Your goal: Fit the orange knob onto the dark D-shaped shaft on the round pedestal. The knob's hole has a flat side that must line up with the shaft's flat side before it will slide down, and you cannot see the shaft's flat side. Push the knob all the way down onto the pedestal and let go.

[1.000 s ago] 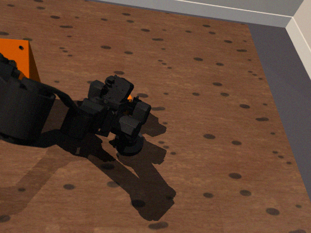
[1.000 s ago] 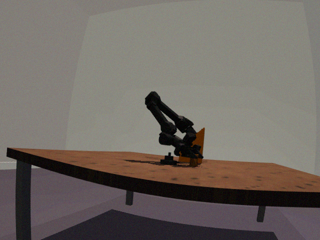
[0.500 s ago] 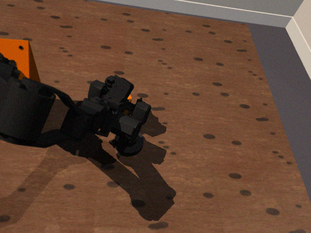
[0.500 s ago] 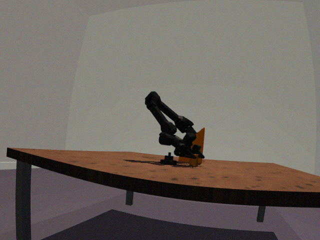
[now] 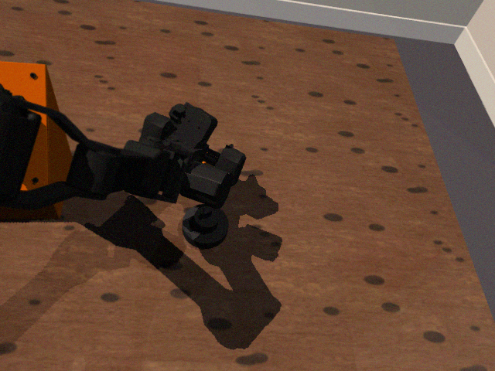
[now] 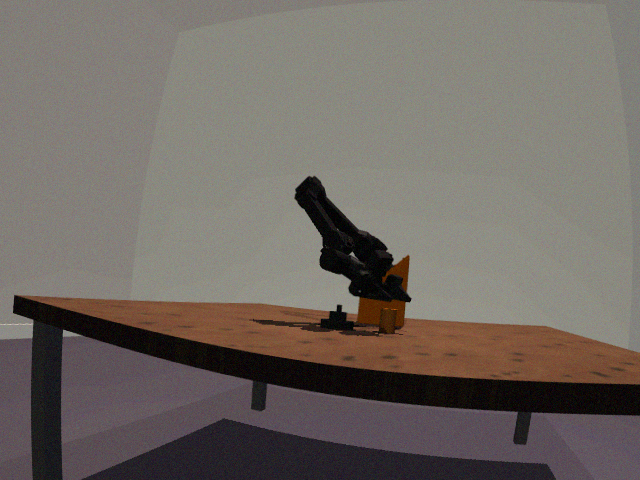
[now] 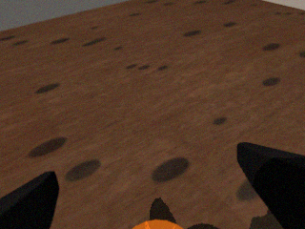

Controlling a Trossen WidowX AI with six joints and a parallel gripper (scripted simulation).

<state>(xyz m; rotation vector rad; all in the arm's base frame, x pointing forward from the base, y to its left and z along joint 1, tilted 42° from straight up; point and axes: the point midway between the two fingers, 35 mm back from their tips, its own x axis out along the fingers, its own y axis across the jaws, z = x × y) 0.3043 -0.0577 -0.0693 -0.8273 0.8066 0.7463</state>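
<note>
Now: the knob 5 cm below my gripper tip, 3 cm to the right of it and 2 cm behind it. Round my gripper tip: dark pedestal (15 cm to the right, 5 cm below, 2 cm behind).
</note>
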